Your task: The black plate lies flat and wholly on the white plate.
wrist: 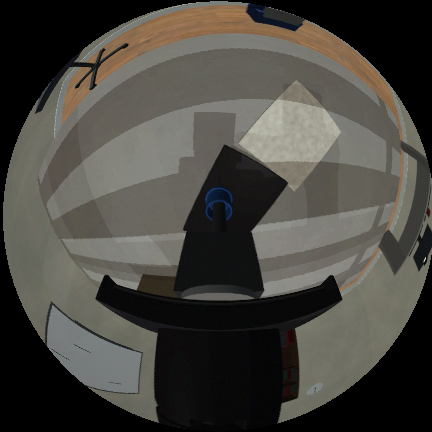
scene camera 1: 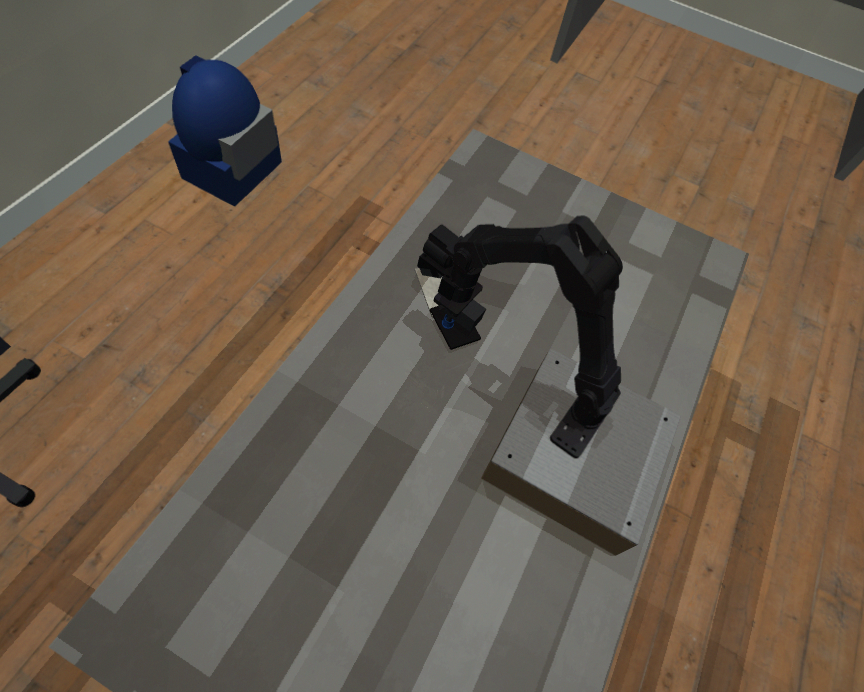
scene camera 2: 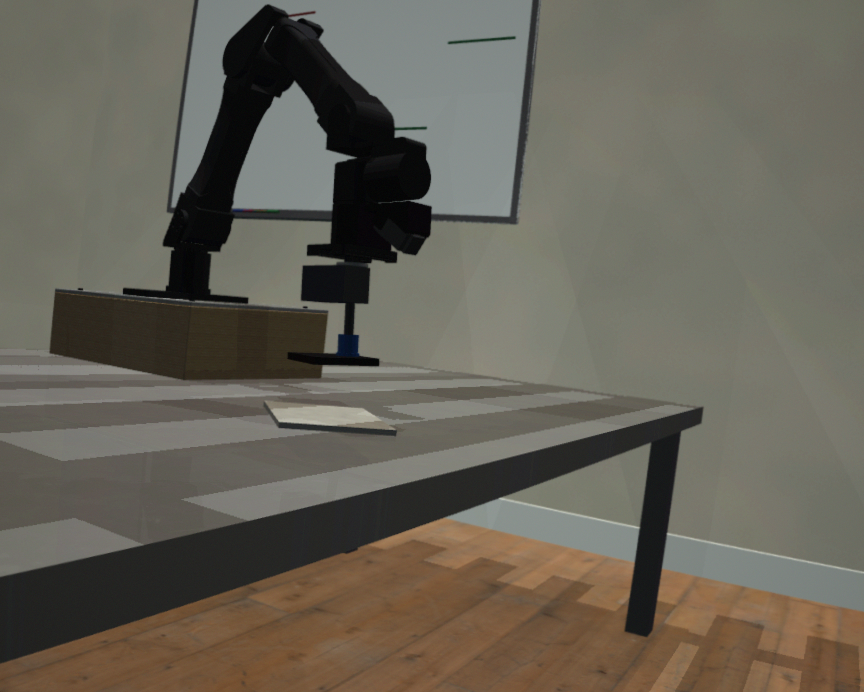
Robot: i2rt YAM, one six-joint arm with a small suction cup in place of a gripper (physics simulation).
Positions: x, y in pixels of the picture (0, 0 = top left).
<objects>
My suction cup [scene camera 2: 347, 344]: 97 cm from the lens. A black plate [scene camera 2: 311, 358]: 92 cm from the lens. A white plate [scene camera 2: 286, 415]: 81 cm from the lens. The marked spots on the white plate and my suction cup are 19 cm apart.
</objects>
